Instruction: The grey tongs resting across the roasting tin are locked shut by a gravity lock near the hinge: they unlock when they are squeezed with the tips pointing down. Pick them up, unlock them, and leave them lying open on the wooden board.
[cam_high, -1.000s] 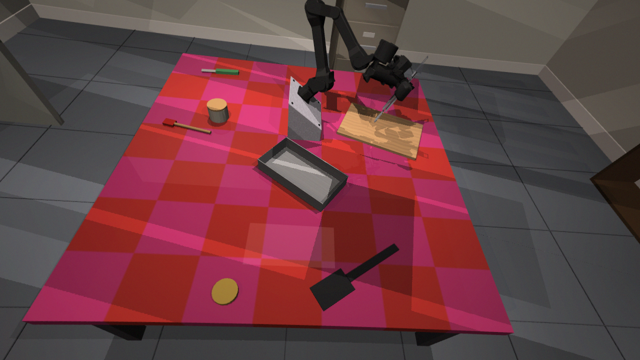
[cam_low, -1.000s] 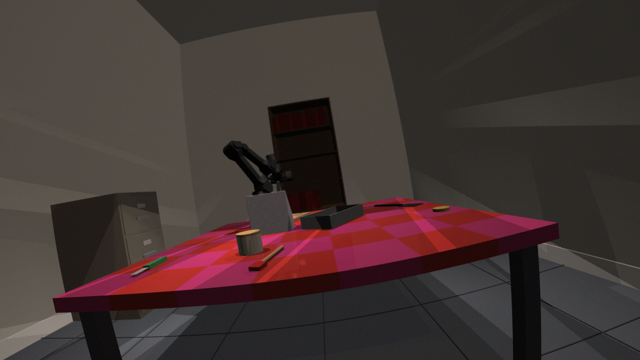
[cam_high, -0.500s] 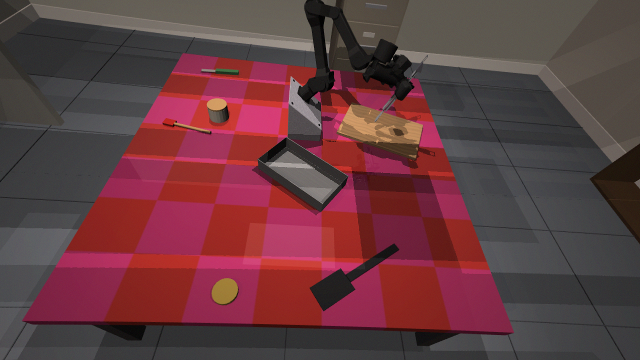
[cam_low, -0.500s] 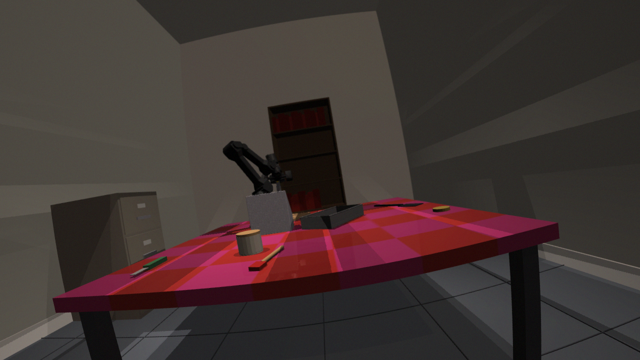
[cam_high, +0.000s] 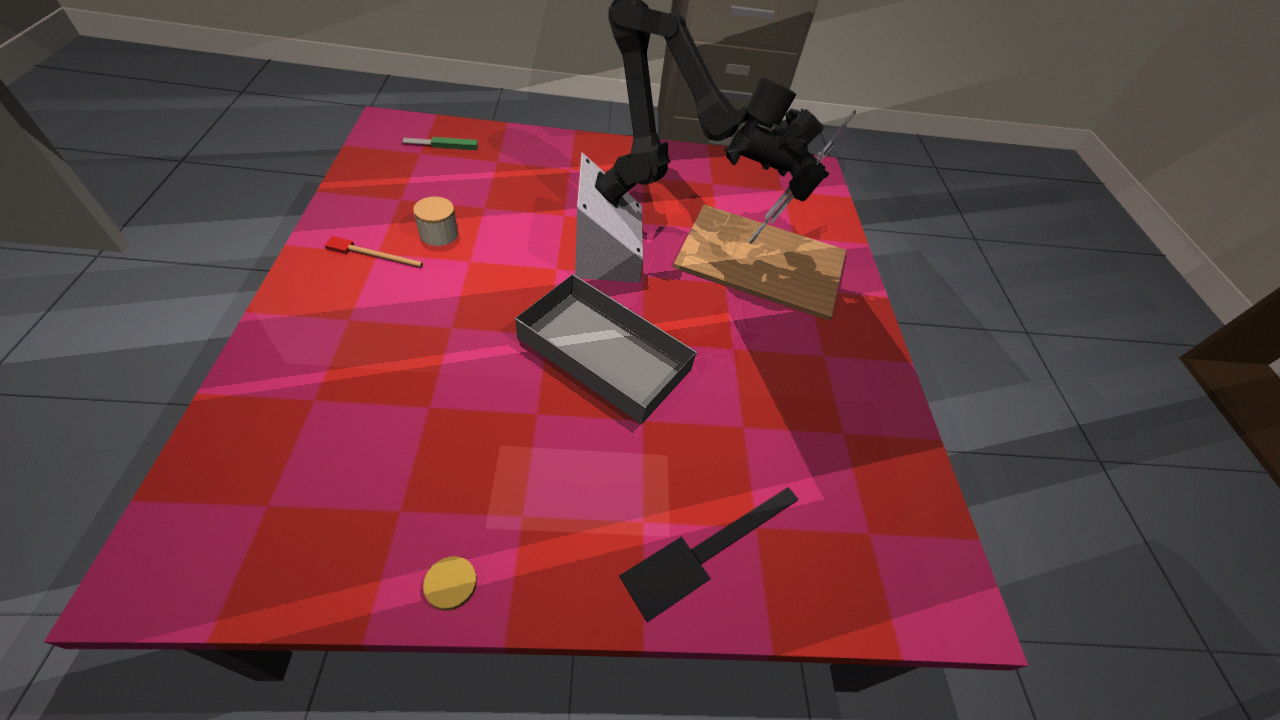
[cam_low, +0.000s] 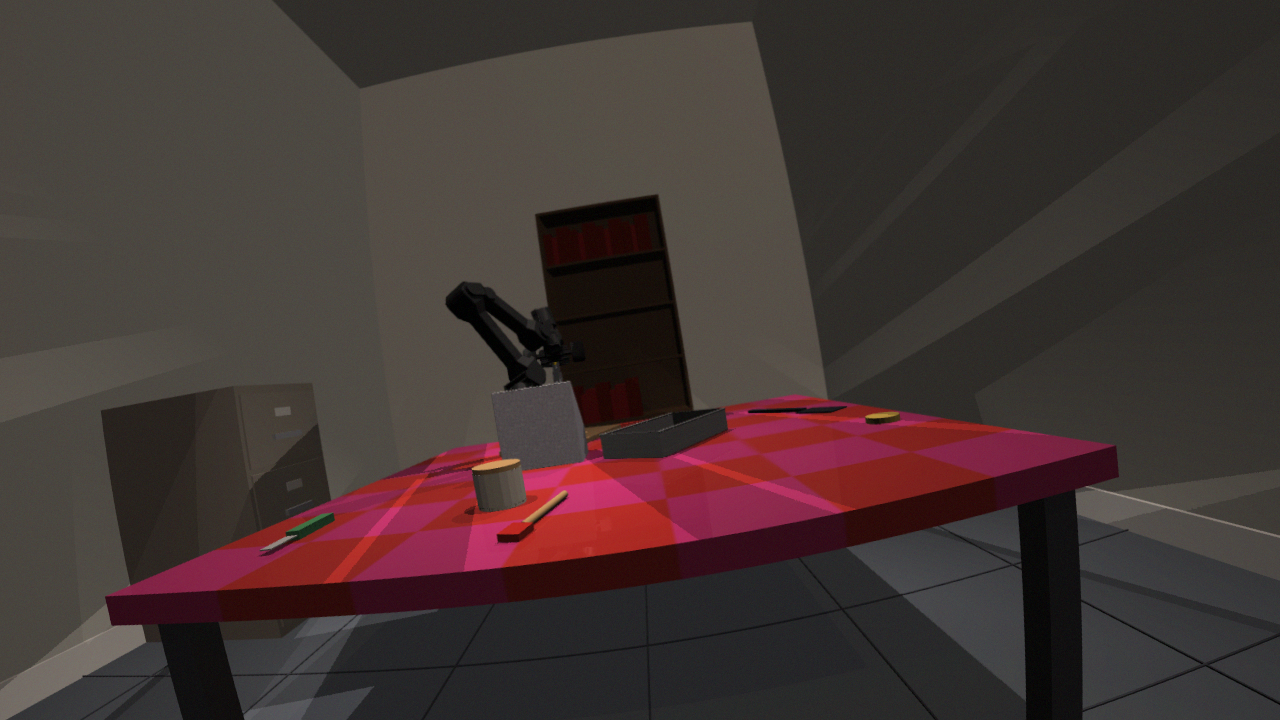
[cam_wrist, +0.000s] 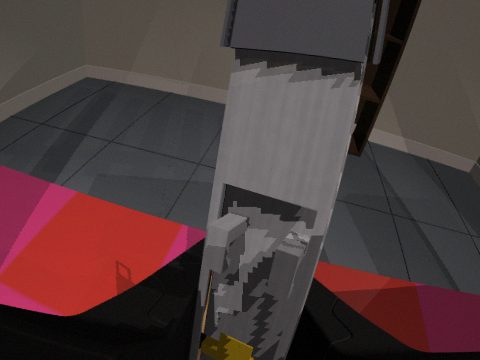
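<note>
Now: gripper tip 4 cm to the left of the yellow lock, 1 cm below it and 1 cm short of it. Also, from my gripper tip: roasting tin: 39 cm to the right, 34 cm ahead, 21 cm below; wooden board: 23 cm below, 6 cm to the right; black spatula: 70 cm ahead, 24 cm below, 18 cm to the right.
</note>
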